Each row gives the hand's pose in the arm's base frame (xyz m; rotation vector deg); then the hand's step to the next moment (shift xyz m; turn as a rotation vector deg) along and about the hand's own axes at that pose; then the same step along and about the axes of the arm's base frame.
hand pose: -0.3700 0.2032 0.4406 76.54 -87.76 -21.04
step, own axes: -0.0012 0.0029 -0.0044 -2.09 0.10 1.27
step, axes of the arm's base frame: 0.0019 0.0037 0.0035 -1.40 1.36 -1.48
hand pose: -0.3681 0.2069 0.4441 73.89 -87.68 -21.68
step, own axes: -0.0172 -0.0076 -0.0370 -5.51 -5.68 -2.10
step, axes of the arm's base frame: 0.0329 0.0254 0.0003 4.01 3.38 -6.28
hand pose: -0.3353 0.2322 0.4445 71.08 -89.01 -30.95
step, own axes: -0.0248 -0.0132 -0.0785 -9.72 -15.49 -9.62
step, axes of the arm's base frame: 0.0747 0.0364 0.0074 14.78 5.39 -13.40
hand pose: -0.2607 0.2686 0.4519 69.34 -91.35 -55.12
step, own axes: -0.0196 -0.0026 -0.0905 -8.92 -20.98 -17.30
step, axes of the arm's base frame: 0.0893 0.0126 0.0213 23.53 2.89 -16.03
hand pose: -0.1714 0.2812 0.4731 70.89 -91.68 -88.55
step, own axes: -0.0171 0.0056 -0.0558 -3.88 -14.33 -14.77
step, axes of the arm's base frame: 0.0553 -0.0089 0.0172 17.83 -1.27 -10.91
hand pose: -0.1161 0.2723 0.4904 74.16 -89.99 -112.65
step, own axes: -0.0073 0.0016 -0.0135 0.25 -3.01 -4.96
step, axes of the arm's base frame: 0.0142 -0.0037 0.0048 4.64 -2.16 -2.75
